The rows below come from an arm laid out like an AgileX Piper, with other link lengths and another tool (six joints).
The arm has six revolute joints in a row. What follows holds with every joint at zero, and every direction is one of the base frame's.
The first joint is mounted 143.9 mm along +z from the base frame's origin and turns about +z.
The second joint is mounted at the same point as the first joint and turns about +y.
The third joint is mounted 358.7 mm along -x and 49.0 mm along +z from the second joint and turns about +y.
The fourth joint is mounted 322.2 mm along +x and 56.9 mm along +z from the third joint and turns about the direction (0.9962, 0, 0.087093).
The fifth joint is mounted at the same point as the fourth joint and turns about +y.
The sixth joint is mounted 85.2 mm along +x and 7.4 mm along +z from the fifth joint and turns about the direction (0.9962, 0, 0.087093).
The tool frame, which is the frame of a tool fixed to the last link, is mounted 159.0 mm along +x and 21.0 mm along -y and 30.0 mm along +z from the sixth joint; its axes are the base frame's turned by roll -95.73, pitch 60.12 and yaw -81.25 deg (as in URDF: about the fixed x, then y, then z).
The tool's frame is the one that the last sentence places.
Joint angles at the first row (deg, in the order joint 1, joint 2, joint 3, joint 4, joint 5, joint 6):
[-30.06 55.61 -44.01 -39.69 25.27 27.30]
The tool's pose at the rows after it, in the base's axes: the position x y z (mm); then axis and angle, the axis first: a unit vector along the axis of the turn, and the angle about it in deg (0 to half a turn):
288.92 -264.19 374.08 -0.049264 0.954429 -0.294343 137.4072
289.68 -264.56 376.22 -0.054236 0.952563 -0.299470 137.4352
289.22 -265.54 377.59 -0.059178 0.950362 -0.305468 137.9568
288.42 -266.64 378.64 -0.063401 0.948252 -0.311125 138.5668
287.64 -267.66 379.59 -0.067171 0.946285 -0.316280 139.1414
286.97 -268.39 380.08 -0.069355 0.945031 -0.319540 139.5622
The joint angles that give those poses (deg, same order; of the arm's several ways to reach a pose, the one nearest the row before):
[-30.06 55.61 -44.02 -40.22 24.73 27.73]
[-30.06 55.61 -44.01 -41.03 24.37 27.85]
[-30.06 55.61 -44.01 -42.04 24.41 27.85]
[-30.06 55.61 -44.01 -43.02 24.56 27.85]
[-30.06 55.61 -44.01 -43.93 24.72 27.85]
[-30.06 55.61 -44.01 -44.51 24.88 27.85]

